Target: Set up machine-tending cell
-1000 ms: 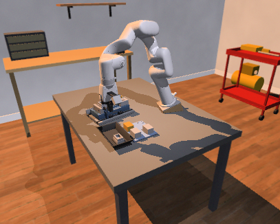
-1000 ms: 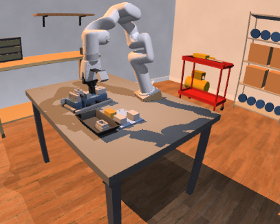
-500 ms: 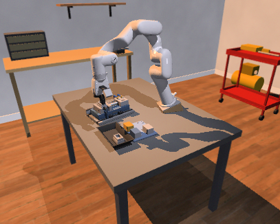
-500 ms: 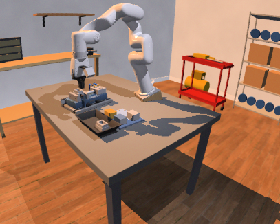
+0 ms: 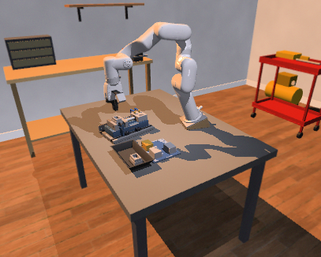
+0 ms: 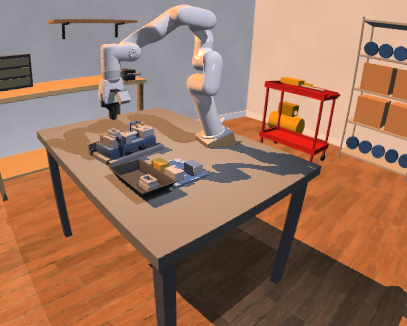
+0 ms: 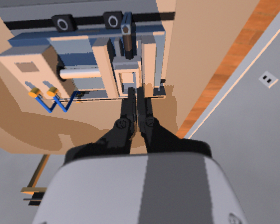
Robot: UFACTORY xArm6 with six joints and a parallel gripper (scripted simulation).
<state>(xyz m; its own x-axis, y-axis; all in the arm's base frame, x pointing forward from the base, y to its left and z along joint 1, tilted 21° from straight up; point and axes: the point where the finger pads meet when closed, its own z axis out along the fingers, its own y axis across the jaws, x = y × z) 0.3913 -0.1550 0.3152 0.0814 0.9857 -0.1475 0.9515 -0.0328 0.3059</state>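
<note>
The work stop rod is 1 cm behind my hand, 2 cm to the left of it and 11 cm below it. From my hand the other things lie so: brass blank: 3 cm behind, 24 cm to the left, 17 cm below; vise: 8 cm behind, 2 cm to the right, 16 cm below; white cylinder rod: 10 cm behind, 2 cm to the right, 12 cm below.
</note>
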